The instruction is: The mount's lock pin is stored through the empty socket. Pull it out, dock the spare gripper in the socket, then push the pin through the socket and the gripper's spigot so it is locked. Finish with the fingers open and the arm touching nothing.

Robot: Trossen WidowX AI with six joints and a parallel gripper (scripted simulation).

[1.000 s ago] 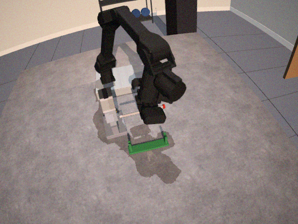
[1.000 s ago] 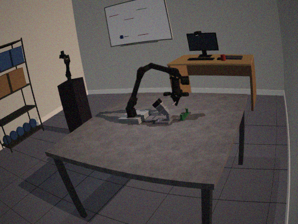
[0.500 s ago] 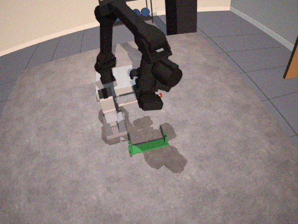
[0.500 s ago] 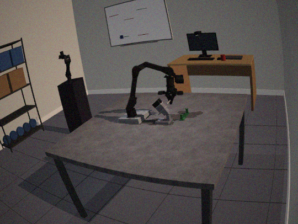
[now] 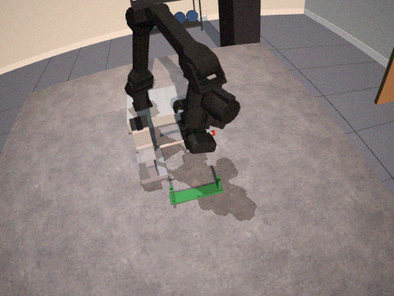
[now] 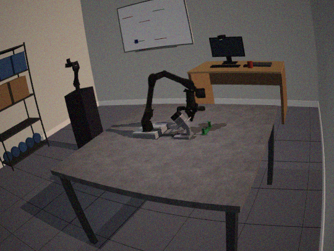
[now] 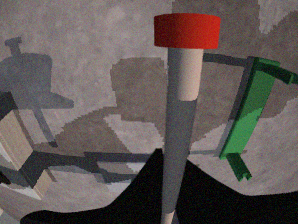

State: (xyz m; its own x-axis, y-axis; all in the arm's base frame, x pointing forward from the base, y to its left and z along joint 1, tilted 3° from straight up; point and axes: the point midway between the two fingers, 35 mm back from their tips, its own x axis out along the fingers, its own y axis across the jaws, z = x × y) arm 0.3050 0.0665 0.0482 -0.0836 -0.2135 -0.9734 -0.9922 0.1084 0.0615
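The mount socket is 2 cm behind my gripper tip, 10 cm to the right of it and 1 cm below it. Also, from my gripper tip: spare gripper 4 cm behind, 11 cm to the right, 6 cm above; then green cradle 11 cm ahead, 3 cm to the right, 4 cm below.
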